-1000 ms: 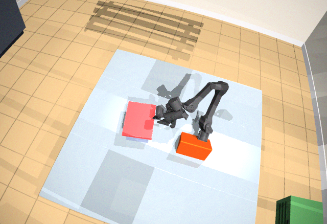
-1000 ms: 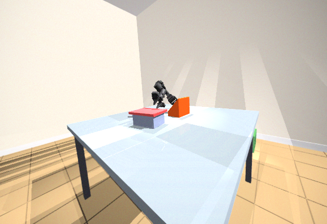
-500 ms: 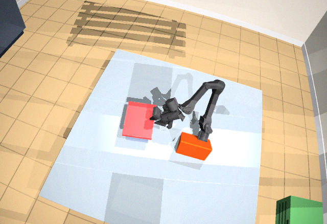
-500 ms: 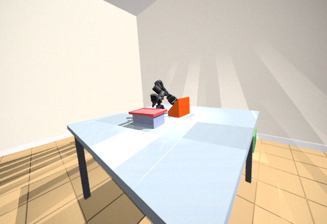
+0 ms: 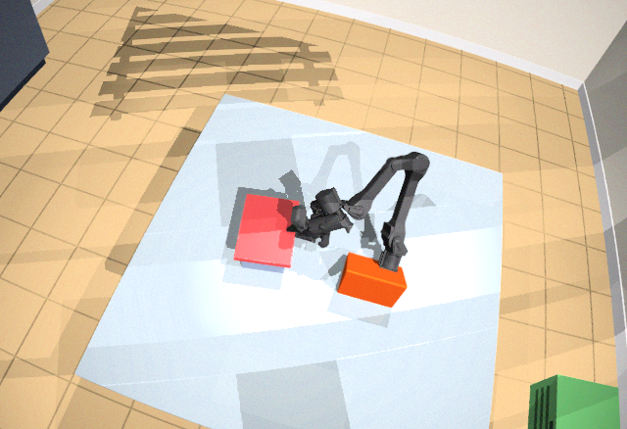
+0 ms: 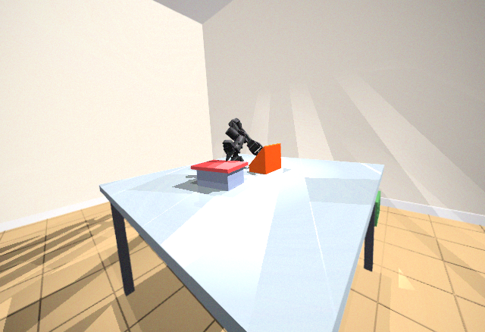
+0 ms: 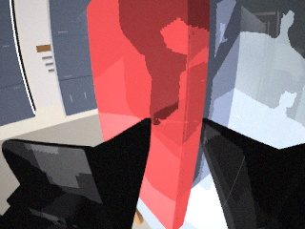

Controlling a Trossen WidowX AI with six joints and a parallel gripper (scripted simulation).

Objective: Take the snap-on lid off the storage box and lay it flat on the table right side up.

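Right now the red lid is 70 mm ahead of my gripper tip, 20 mm to the left of it and 10 mm above it. The rest, counted from my gripper tip: grey-blue storage box 70 mm ahead, 20 mm to the left, 50 mm below.
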